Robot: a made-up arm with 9 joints. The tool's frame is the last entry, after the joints. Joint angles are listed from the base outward. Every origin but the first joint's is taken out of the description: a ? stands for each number. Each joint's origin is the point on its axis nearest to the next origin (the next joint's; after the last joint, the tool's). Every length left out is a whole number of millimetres.
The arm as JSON. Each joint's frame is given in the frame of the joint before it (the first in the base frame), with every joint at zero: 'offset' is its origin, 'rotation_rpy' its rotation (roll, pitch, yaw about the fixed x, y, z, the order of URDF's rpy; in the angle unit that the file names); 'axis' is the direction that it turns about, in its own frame. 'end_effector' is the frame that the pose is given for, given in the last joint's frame.
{
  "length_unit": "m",
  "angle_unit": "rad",
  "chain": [
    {
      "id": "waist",
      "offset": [
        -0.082,
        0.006,
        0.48
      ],
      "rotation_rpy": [
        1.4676,
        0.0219,
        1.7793
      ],
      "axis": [
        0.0,
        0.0,
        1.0
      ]
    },
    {
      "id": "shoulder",
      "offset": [
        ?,
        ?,
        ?
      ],
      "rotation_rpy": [
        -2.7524,
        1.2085,
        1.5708
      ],
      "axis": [
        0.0,
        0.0,
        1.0
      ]
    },
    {
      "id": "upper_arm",
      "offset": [
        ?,
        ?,
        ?
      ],
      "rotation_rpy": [
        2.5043,
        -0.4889,
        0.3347
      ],
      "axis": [
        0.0,
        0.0,
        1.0
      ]
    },
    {
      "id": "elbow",
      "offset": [
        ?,
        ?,
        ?
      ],
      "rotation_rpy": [
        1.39,
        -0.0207,
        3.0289
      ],
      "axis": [
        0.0,
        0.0,
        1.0
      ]
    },
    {
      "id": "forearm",
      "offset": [
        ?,
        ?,
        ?
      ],
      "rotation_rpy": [
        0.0,
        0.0,
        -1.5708
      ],
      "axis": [
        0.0,
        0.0,
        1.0
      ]
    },
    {
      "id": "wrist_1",
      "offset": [
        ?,
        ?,
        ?
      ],
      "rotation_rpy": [
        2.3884,
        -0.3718,
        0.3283
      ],
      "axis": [
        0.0,
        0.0,
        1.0
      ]
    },
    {
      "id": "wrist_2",
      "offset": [
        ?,
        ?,
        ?
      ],
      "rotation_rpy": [
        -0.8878,
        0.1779,
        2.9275
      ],
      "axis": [
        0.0,
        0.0,
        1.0
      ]
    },
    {
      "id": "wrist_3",
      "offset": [
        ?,
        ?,
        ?
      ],
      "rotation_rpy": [
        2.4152,
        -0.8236,
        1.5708
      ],
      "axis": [
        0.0,
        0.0,
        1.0
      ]
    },
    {
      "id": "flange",
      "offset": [
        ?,
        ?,
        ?
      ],
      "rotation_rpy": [
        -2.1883,
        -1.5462,
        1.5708
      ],
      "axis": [
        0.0,
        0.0,
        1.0
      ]
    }
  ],
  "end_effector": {
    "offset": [
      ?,
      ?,
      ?
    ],
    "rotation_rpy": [
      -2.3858,
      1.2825,
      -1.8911
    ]
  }
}
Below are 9 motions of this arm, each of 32 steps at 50 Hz.
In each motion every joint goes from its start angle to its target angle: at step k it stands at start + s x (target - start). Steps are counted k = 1, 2, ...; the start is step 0. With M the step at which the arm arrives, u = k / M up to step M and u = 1 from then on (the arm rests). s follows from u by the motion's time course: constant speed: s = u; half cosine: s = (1 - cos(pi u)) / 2; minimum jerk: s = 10 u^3 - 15 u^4 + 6 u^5.
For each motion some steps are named. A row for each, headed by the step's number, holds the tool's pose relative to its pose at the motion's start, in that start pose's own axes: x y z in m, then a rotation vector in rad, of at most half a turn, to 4 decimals.
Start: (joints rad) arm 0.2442 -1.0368 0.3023 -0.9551 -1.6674 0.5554 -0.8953 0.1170 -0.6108
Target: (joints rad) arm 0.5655 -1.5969 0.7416 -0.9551 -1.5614 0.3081 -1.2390 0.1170 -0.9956
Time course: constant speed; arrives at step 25
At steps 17, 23, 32:
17: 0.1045 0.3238 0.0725 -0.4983 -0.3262 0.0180
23: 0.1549 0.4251 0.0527 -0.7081 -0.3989 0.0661
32: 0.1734 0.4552 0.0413 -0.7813 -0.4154 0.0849

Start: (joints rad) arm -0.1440 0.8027 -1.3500 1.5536 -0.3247 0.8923 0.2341 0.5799 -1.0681
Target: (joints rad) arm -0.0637 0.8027 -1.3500 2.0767 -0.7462 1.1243 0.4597 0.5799 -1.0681
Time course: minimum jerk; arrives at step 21
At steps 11, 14, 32:
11: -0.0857 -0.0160 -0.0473 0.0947 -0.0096 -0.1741
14: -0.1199 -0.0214 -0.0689 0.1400 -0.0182 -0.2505
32: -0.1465 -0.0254 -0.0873 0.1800 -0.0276 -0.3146

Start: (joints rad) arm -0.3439 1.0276 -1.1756 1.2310 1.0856 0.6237 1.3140 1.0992 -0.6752
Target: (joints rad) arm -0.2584 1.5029 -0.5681 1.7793 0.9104 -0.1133 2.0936 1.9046 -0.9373
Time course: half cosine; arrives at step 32
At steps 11, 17, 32:
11: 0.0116 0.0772 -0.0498 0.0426 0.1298 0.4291
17: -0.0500 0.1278 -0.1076 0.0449 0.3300 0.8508
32: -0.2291 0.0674 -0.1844 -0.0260 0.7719 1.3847

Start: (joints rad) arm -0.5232 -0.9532 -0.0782 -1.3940 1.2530 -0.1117 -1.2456 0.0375 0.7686
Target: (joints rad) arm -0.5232 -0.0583 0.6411 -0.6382 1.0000 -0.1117 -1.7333 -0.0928 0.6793
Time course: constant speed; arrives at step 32
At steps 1, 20, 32:
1: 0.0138 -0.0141 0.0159 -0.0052 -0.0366 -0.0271
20: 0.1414 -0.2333 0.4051 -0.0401 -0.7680 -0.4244
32: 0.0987 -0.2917 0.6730 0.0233 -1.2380 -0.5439

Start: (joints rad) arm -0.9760 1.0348 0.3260 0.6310 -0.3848 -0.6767 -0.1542 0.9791 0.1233
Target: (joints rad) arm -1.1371 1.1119 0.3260 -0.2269 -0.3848 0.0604 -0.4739 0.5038 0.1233
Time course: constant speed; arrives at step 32
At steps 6, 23, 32:
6: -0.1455 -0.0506 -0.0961 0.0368 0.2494 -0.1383
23: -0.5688 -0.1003 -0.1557 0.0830 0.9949 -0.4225
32: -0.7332 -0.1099 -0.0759 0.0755 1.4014 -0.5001

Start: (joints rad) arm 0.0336 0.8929 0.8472 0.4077 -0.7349 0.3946 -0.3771 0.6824 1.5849
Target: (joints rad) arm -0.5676 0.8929 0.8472 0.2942 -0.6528 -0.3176 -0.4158 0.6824 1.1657
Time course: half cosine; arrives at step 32
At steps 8, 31, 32:
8: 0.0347 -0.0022 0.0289 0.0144 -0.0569 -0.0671
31: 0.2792 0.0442 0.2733 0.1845 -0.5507 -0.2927
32: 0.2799 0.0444 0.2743 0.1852 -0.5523 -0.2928

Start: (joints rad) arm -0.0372 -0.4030 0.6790 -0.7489 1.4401 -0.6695 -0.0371 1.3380 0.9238
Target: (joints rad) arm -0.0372 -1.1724 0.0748 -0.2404 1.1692 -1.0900 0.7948 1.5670 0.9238
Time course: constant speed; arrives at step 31
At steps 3, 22, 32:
3: -0.0031 -0.0111 -0.0039 0.0235 -0.0026 -0.0456
22: -0.0143 -0.0547 -0.0308 0.2196 -0.0420 -0.3082
32: -0.0123 -0.0589 -0.0441 0.3417 -0.0712 -0.4173

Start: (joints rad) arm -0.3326 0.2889 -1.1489 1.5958 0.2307 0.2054 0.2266 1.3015 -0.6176
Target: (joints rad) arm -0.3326 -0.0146 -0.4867 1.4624 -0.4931 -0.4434 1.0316 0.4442 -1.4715
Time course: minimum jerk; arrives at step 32
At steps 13, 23, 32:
13: -0.0316 0.1916 0.0970 0.9053 -0.0811 0.0164
23: -0.2315 0.1792 0.5422 2.2899 0.2587 0.2499
32: -0.2848 0.0709 0.6330 2.5838 0.4855 0.3211

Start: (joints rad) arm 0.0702 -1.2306 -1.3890 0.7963 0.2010 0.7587 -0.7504 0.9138 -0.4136
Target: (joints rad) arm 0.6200 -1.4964 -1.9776 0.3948 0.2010 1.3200 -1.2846 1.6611 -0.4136
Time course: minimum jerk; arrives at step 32
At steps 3, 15, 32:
3: 0.0010 0.0006 -0.0007 0.0012 0.0055 0.0055
15: 0.0572 0.0700 -0.0570 0.1340 0.3062 0.4260
32: 0.0646 0.2448 -0.0928 0.4725 0.5136 1.1533

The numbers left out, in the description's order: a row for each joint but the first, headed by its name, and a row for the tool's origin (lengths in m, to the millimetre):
shoulder: -0.109 -0.231 0.0
upper_arm: -0.083 0.019 0.0
elbow: -0.07 -0.053 0.0
forearm: 0.091 0.095 0.0
wrist_1: -0.5 -0.037 0.0
wrist_2: 0.119 0.019 0.0
wrist_3: 0.036 -0.059 0.0
flange: 0.013 -0.149 0.0
tool: -0.253 -0.337 0.0

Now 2 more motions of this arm.
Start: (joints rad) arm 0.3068 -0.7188 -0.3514 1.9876 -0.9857 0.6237 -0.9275 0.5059 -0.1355
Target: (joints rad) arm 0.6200 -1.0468 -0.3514 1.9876 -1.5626 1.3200 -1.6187 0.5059 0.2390
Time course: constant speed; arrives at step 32
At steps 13, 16, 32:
13: 0.0167 -0.0957 -0.0654 -0.0621 0.1753 0.1291
16: 0.0316 -0.1099 -0.0860 -0.0680 0.1965 0.1798
32: 0.1740 -0.1055 -0.2265 -0.0334 0.1452 0.5167

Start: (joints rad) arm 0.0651 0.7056 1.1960 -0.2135 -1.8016 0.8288 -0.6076 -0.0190 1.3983
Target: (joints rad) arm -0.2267 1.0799 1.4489 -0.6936 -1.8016 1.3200 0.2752 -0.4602 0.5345
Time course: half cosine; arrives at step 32
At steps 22, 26, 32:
22: -0.0555 -0.1621 -0.0427 -0.1549 1.2224 1.3792
26: 0.0217 -0.2379 -0.0041 -0.3147 1.4661 1.5179
32: 0.0899 -0.2731 0.0224 -0.4396 1.6063 1.5812

